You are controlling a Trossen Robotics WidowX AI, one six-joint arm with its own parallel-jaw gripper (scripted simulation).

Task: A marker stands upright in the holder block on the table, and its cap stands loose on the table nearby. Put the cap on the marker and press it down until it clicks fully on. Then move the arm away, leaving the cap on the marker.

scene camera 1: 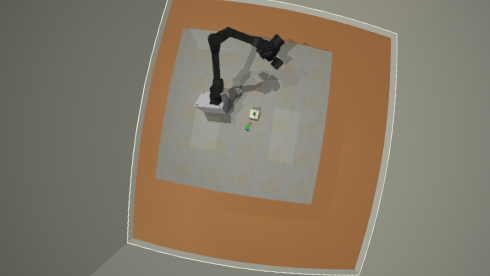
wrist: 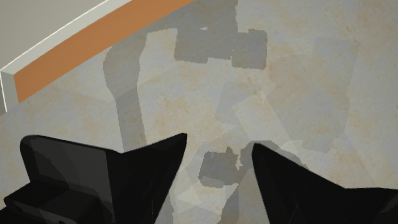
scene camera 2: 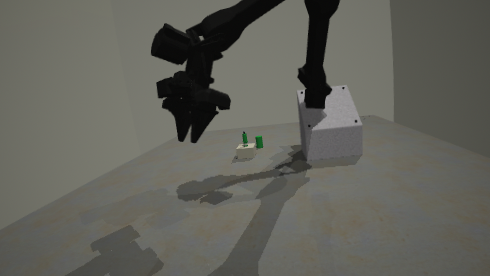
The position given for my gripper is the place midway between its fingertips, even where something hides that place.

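Scene camera 2 shows my gripper (scene camera 2: pixel 186 142). The wrist view also shows the gripper (wrist: pixel 219 144).
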